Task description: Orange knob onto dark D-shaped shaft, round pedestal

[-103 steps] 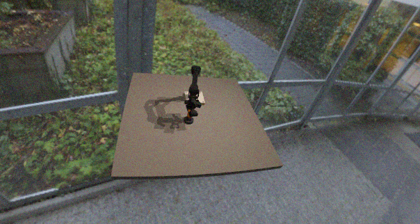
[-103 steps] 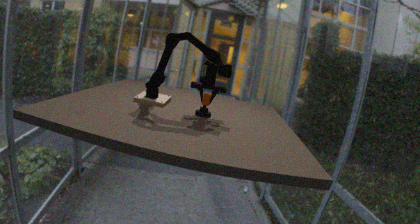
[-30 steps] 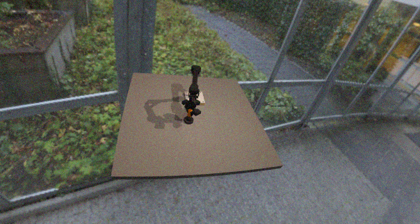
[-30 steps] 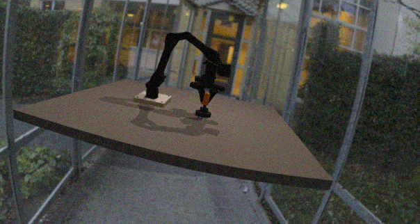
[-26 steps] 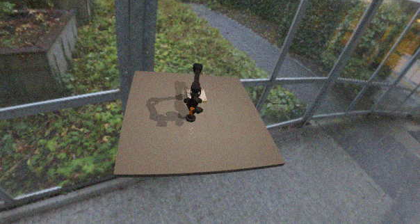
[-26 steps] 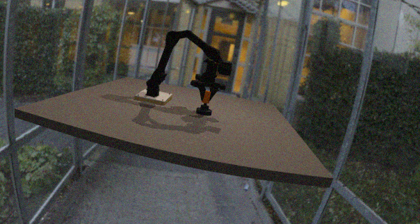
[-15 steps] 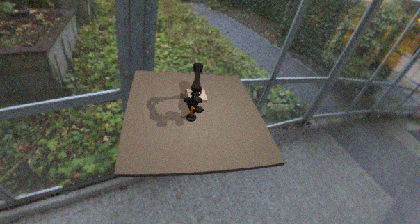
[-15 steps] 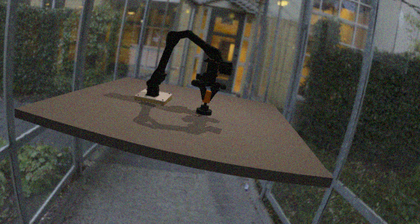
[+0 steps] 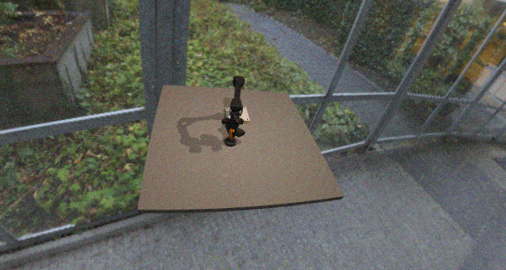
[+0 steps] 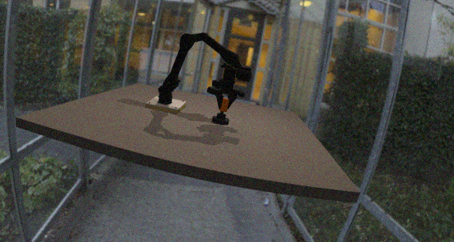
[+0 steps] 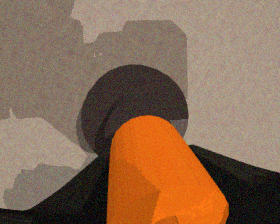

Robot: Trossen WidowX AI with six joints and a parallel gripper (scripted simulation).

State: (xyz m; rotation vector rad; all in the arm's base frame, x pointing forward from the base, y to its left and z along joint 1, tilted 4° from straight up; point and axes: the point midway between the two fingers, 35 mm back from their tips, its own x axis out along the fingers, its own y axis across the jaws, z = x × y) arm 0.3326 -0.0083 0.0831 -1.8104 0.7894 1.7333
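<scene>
The orange knob lies 20 mm above my gripper tip. Also, from my gripper tip: dark round pedestal 40 mm below.
</scene>
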